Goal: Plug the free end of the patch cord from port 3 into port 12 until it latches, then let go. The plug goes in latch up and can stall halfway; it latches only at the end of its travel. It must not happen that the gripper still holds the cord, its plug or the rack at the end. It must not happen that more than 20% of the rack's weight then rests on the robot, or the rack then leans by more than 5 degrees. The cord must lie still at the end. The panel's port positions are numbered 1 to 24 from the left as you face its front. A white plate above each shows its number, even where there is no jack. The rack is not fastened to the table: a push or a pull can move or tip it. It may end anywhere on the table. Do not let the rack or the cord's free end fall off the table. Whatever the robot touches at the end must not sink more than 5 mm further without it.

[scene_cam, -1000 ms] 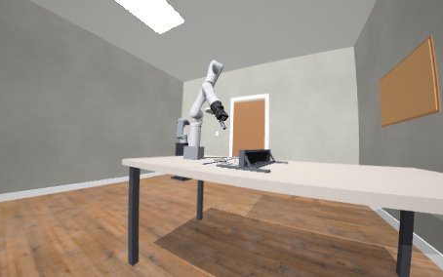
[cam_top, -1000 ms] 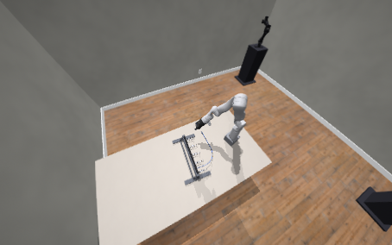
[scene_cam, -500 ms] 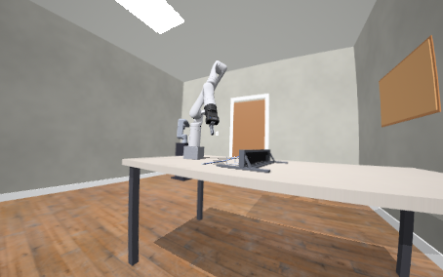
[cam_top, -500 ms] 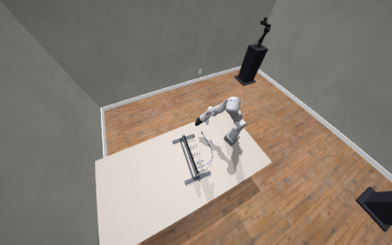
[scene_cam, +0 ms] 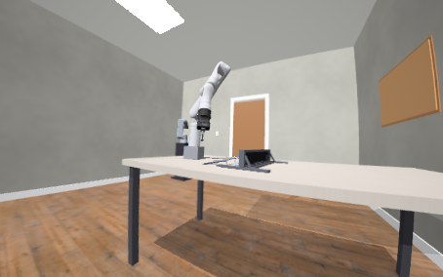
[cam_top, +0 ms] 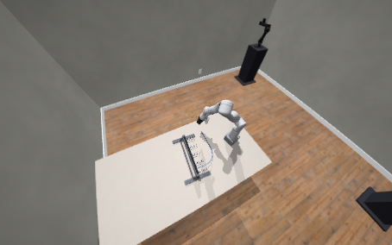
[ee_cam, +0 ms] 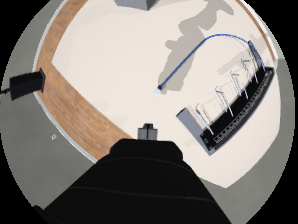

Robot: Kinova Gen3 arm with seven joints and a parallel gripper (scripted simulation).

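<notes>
Right now the plug is 2 cm behind my hand, 4 cm to the left of it and 15 cm below it.
</notes>
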